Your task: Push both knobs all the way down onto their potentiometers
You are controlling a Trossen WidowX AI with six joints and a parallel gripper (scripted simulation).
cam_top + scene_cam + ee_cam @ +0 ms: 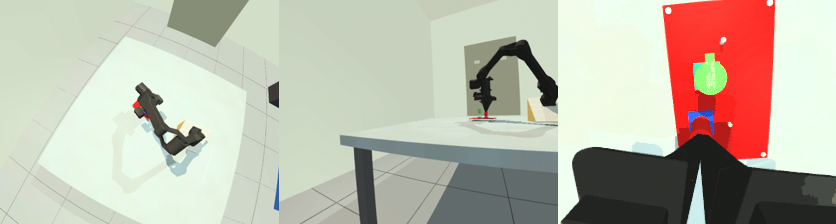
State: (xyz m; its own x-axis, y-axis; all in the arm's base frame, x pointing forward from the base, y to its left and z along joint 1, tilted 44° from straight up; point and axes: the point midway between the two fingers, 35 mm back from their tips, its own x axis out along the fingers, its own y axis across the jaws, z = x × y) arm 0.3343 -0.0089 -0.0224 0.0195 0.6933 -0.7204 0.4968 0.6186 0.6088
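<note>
The green knob is 4 cm ahead of my gripper tip and 2 cm to the right of it. From my gripper tip the other things lie so: red knob 2 cm below.
</note>
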